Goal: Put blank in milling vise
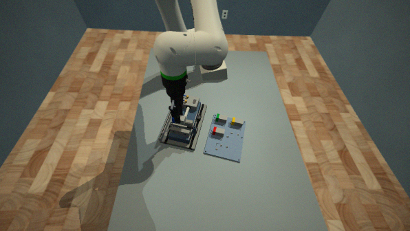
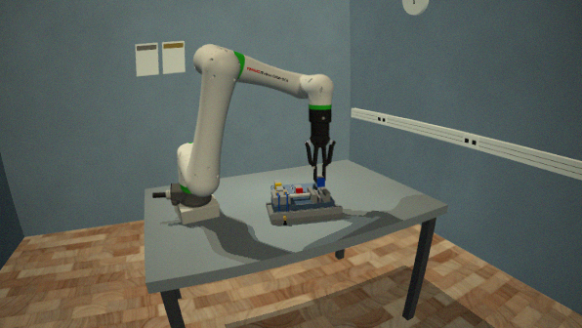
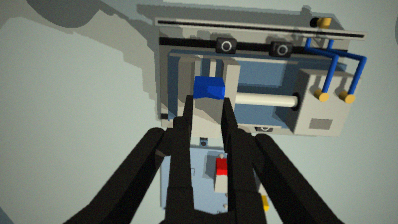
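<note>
Right now my hand is 10 cm above the moving jaw, 3 cm past it and 1 cm to the right of it. Also, from my hand: pale rod: 10 cm below, 8 cm behind, 2 cm to the left; then work stop: 9 cm below, 6 cm to the left; then hose block: 16 cm behind, 10 cm below, 3 cm to the left.
</note>
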